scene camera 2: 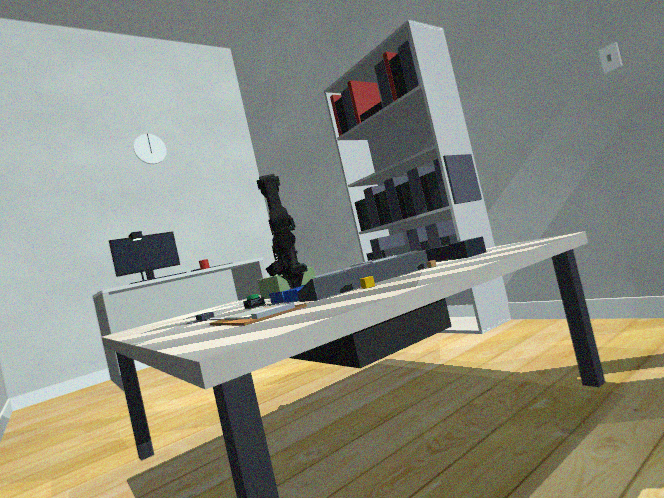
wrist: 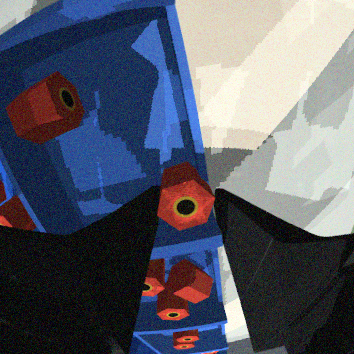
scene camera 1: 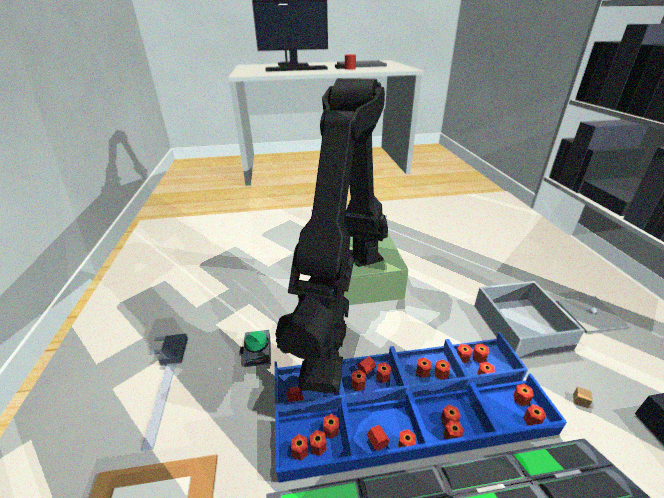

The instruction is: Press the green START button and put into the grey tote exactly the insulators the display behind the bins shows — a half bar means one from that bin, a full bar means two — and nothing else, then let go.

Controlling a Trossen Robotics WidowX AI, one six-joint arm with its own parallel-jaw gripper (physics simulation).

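Frame: origin at the arm's base, x ahead, y left, z up, level; metres.
Seen in the pictures: gripper, fingertip midpoint: [wrist: 187, 194]; arm's base, link origin: [scene camera 1: 365, 256].
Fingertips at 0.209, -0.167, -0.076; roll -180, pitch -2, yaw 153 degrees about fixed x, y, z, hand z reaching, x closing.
Observation:
Offsets run from my fingertips to a thing's middle, as dx, dy, dz. "*": to the spot under its first point.
My gripper [scene camera 1: 320, 387] [wrist: 187, 194] is shut on a red insulator @[+0.001, -0.007, +0.011] [wrist: 185, 200], low in the back left bin; its body hides this in scene camera 1. Another insulator @[+0.040, -0.072, +0.010] [scene camera 1: 294, 394] [wrist: 46, 107] lies on its side in that bin. The blue bins @[* +0.190, +0.071, +0.015] [scene camera 1: 418, 451] hold more red insulators. The grey tote @[+0.036, +0.415, +0.019] [scene camera 1: 555, 342] stands right of the arm, its visible floor bare. The green START button @[-0.092, -0.112, +0.013] [scene camera 1: 255, 340] [scene camera 2: 254, 296] is left of the bins. The display @[* +0.226, +0.022, +0.039] [scene camera 1: 402, 482] is partly cut off in scene camera 1; some cells show green bars, others are dark.
A hammer-like tool @[* -0.141, -0.262, +0.012] [scene camera 1: 174, 348] and a wooden frame @[* +0.070, -0.289, -0.001] [scene camera 1: 155, 466] lie at the left. A small brown cube [scene camera 1: 583, 396] [scene camera 2: 432, 263] and a black box @[+0.362, +0.465, +0.021] [scene camera 1: 653, 415] [scene camera 2: 471, 247] are at the right. A yellow cube @[+0.347, -0.043, +0.006] [scene camera 2: 366, 281] stands near the display's back.

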